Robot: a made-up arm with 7 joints.
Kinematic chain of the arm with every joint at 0, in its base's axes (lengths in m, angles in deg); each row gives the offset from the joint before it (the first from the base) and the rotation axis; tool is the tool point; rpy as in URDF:
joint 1: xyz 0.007 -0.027 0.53 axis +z
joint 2: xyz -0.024 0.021 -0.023 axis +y
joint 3: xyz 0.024 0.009 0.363 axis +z
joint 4: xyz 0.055 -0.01 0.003 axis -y
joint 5: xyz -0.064 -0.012 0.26 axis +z
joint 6: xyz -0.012 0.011 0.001 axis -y
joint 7: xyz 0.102 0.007 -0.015 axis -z
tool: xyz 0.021 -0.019 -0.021 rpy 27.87 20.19 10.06
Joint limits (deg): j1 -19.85..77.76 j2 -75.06..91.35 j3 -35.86..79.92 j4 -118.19..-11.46 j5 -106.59..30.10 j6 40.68..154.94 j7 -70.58..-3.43
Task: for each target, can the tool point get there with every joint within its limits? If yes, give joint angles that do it. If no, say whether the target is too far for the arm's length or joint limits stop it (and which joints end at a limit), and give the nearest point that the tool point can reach.
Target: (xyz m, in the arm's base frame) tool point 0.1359 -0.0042 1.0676
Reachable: yes | joints 60.80 -42.51 -14.55 -100.19 -83.78 101.10 -43.08
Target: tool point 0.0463 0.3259 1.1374
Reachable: yes | joints 47.52 4.98 48.68 -40.27 -37.27 71.24 -18.45
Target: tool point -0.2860 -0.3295 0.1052
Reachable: no: joint limits stop it (at a limit: joint 1, joint 2, joint 3, joint 4) | nearest point 0.0779 -0.2964 0.1937 | short by 0.376 m
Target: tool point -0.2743 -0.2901 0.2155
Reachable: no: joint limits stop it (at a limit: joint 1, joint 2, joint 3, joint 4) | nearest point 0.0735 -0.2855 0.2232 | short by 0.348 m
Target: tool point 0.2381 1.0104 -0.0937
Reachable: no: too far | nearest point 0.1538 0.6319 0.1827 | short by 0.476 m
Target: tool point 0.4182 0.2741 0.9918
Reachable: yes | joints -4.01 11.98 45.70 -74.37 -26.76 116.70 -36.42
